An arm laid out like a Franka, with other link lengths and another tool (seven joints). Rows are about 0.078 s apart.
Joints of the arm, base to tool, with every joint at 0 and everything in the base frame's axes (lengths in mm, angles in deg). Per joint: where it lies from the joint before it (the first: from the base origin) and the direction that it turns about. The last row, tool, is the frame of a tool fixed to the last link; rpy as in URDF.
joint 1: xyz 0 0 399.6 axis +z
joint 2: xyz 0 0 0 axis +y
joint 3: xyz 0 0 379.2 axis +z
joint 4: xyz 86.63 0 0 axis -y
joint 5: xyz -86.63 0 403.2 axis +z
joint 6: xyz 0 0 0 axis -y
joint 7: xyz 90.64 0 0 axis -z
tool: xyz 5 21 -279.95 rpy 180 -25.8 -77.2
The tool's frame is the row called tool.
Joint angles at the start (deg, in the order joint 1, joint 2, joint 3, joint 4, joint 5, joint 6, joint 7):
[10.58, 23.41, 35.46, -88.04, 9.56, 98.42, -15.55]
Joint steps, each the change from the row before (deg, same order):
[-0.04, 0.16, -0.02, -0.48, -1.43, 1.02, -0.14]
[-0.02, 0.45, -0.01, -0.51, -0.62, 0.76, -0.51]
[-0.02, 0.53, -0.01, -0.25, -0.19, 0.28, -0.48]
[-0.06, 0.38, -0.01, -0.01, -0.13, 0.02, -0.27]
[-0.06, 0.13, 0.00, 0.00, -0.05, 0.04, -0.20]
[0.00, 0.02, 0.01, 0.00, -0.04, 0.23, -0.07]
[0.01, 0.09, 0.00, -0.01, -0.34, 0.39, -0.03]
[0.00, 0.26, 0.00, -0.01, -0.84, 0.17, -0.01]
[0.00, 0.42, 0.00, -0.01, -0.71, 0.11, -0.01]
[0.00, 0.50, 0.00, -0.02, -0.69, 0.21, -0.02]
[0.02, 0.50, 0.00, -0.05, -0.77, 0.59, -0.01]
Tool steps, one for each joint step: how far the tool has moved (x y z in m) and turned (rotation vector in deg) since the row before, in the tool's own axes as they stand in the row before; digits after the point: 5 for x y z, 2 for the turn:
[0.00628, 0.00130, 0.00759, -0.14, 1.38, -0.29]
[0.00194, 0.00087, 0.00889, -0.06, 0.28, -0.49]
[0.00021, 0.00085, 0.00701, -0.11, -0.28, -0.43]
[0.00094, 0.00080, 0.00387, -0.11, -0.21, -0.22]
[0.00082, 0.00034, 0.00129, 0.04, -0.05, -0.12]
[0.00068, -0.00089, 0.00015, 0.19, 0.13, 0.00]
[0.00204, -0.00082, 0.00144, 0.14, 0.40, -0.02]
[0.00305, 0.00138, 0.00410, -0.29, 0.56, -0.27]
[0.00226, 0.00140, 0.00536, -0.37, 0.28, -0.25]
[0.00229, 0.00100, 0.00612, -0.32, 0.24, -0.22]
[0.00319, -0.00040, 0.00635, -0.08, 0.48, -0.14]

